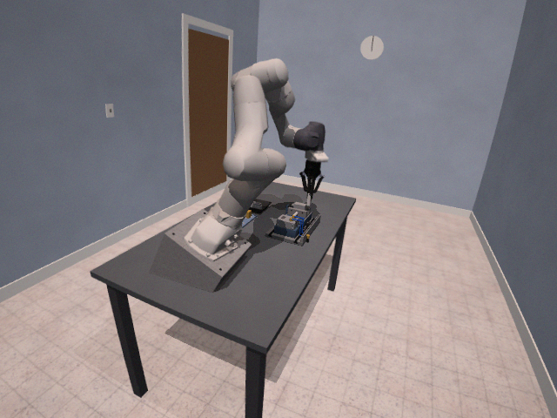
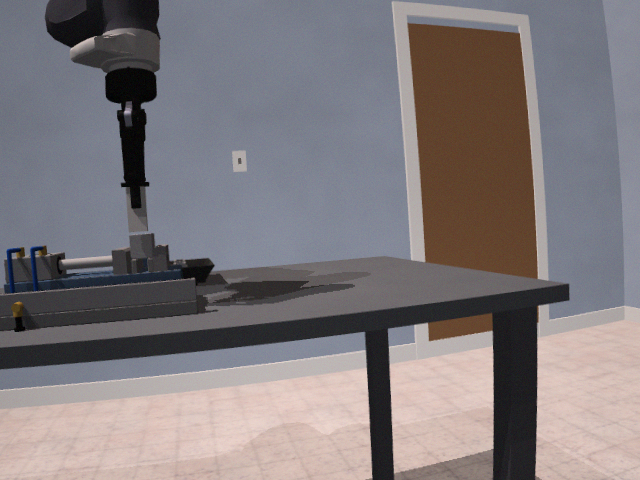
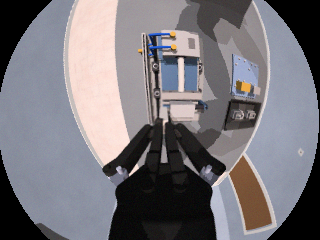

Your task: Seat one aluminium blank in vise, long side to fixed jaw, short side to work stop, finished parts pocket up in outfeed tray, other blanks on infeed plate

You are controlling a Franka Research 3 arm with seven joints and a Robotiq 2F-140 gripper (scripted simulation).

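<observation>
Now: the work stop 9 cm to the left of my hand and 6 cm below it. The rest, counted from my hand: vise guard rail: 12 cm below, 8 cm behind, 4 cm to the right; vise: 11 cm below, 7 cm behind, 5 cm to the left; brass blank: 33 cm to the left, 13 cm below, 5 cm behind.
</observation>
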